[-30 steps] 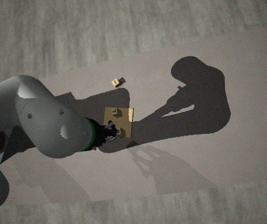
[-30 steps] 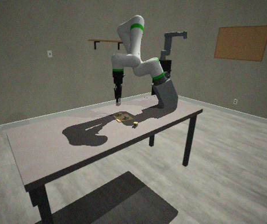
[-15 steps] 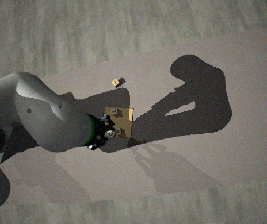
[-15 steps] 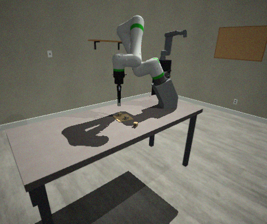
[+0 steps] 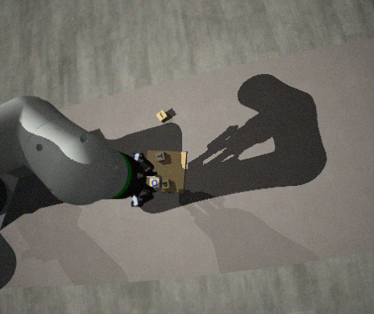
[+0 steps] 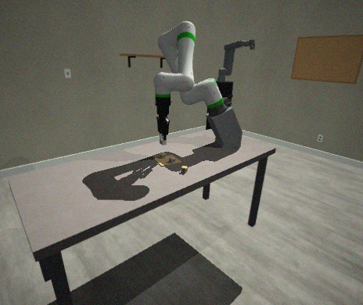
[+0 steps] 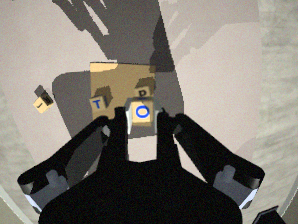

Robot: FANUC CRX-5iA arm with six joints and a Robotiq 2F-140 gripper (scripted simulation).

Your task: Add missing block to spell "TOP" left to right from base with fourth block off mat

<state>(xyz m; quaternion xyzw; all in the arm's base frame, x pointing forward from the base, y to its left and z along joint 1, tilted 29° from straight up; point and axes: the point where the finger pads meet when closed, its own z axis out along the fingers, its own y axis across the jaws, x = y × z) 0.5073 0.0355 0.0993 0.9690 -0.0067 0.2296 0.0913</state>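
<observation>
Right now the mat is 130 mm below my hand and 50 mm to the left of it. From my hand the other things lie so: P block 110 mm below; then O block 20 mm below.
</observation>
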